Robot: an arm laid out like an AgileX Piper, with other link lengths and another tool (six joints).
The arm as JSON. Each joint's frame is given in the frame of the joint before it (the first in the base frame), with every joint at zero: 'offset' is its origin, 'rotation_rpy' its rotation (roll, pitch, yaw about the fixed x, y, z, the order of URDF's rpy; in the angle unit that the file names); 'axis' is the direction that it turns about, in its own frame. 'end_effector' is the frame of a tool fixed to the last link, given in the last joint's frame.
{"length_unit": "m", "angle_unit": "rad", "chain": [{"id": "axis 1", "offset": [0.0, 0.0, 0.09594], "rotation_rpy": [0.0, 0.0, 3.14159], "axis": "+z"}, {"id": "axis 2", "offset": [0.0, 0.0, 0.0], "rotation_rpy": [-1.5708, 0.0, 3.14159], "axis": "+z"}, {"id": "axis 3", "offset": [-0.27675, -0.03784, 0.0], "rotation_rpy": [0.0, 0.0, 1.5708], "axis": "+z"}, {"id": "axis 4", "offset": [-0.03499, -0.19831, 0.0], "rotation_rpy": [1.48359, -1.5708, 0.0], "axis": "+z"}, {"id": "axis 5", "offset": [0.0, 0.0, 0.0], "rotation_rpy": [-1.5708, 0.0, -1.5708], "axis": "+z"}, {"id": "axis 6", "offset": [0.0, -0.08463, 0.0], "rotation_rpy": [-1.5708, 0.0, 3.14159], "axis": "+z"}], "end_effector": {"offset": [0.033, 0.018, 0.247], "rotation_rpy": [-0.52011, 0.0, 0.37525]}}
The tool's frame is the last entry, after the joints.
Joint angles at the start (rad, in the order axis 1, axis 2, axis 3, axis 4, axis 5, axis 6): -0.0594 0.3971 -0.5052 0.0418 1.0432 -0.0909
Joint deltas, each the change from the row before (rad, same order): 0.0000 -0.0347 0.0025 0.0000 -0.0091 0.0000; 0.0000 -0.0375 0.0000 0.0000 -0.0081 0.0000; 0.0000 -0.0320 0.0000 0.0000 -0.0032 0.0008; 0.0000 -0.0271 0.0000 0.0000 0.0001 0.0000; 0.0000 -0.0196 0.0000 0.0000 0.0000 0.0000; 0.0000 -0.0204 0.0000 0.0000 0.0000 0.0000; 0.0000 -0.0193 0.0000 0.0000 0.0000 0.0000; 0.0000 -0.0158 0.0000 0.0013 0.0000 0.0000; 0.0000 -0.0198 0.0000 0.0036 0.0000 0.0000; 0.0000 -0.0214 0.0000 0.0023 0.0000 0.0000; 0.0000 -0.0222 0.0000 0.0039 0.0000 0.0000
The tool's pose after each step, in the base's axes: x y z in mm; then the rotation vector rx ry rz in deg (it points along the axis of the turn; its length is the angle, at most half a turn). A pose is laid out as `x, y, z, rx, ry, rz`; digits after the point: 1 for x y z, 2 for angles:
200.0, -15.6, 75.9, 145.95, -40.77, 51.01
202.3, -15.8, 85.6, 145.06, -41.46, 54.50
203.1, -16.0, 92.9, 144.35, -42.04, 57.18
203.1, -16.0, 98.4, 143.76, -42.42, 59.24
203.0, -15.9, 102.4, 143.32, -42.69, 60.74
202.8, -15.9, 106.5, 142.85, -42.97, 62.30
202.6, -15.9, 110.5, 142.39, -43.23, 63.77
202.4, -15.6, 113.7, 142.07, -43.46, 64.98
202.0, -14.6, 117.7, 141.78, -43.78, 66.51
201.6, -13.9, 122.0, 141.36, -44.08, 68.15
201.0, -12.9, 126.5, 140.99, -44.42, 69.87

